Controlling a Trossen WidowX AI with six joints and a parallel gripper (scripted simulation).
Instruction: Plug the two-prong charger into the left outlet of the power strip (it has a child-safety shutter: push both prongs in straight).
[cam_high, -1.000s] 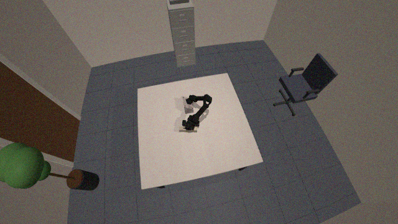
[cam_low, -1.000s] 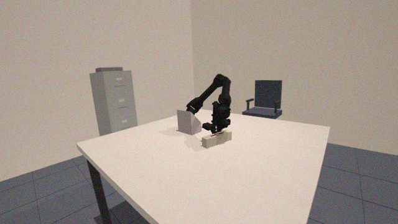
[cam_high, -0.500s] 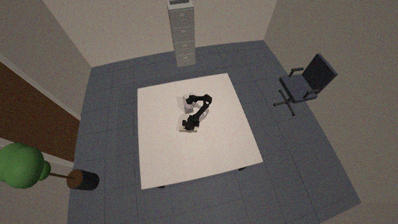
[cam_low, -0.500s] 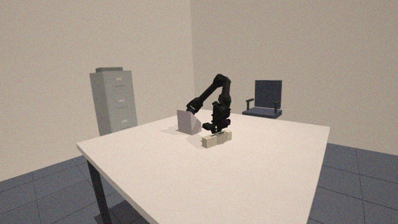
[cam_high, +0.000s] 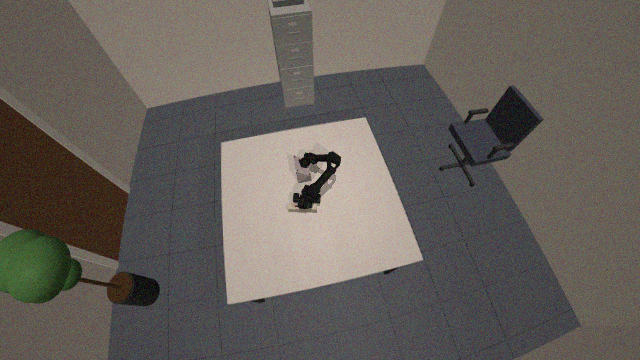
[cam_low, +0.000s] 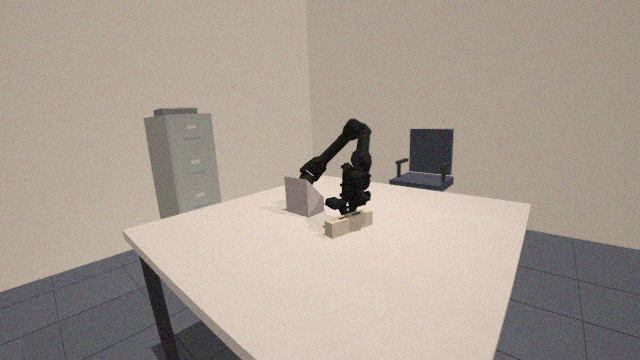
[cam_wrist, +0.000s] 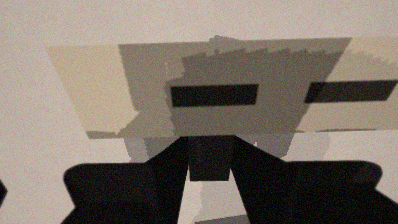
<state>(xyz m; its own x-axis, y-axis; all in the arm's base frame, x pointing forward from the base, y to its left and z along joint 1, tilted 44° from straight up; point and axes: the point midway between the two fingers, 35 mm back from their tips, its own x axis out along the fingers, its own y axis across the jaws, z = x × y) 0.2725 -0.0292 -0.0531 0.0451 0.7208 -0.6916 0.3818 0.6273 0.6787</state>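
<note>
The two-prong charger is 20 mm ahead of my gripper tip, 10 mm to the right of it and 10 mm above it.
</note>
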